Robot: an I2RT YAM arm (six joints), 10 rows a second.
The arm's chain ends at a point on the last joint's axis. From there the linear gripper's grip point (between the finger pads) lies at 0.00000 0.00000 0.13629 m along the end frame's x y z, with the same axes.
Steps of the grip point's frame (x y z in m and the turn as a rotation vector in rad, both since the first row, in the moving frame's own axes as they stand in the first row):
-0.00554, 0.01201, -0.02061, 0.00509, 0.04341, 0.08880
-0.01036, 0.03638, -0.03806, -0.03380, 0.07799, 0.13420
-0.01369, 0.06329, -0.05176, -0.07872, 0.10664, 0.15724
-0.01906, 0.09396, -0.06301, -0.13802, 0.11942, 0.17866
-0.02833, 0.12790, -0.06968, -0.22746, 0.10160, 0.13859
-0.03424, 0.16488, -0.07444, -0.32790, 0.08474, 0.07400
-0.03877, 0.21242, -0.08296, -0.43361, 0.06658, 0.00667
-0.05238, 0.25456, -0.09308, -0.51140, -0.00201, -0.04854
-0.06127, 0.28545, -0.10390, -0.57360, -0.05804, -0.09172
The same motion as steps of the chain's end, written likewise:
-0.01148, 0.01244, -0.02048, 0.00509, 0.04341, 0.08880
-0.02064, 0.03108, -0.03757, -0.03380, 0.07799, 0.13420
-0.02728, 0.05150, -0.05057, -0.07872, 0.10664, 0.15724
-0.03349, 0.07391, -0.06075, -0.13802, 0.11942, 0.17866
-0.03986, 0.09636, -0.06548, -0.22746, 0.10160, 0.13859
-0.04392, 0.12066, -0.06670, -0.32790, 0.08474, 0.07400
-0.04736, 0.15517, -0.07005, -0.43361, 0.06658, 0.00667
-0.05377, 0.18788, -0.07565, -0.51140, -0.00201, -0.04854
-0.05729, 0.21129, -0.08189, -0.57360, -0.05804, -0.09172

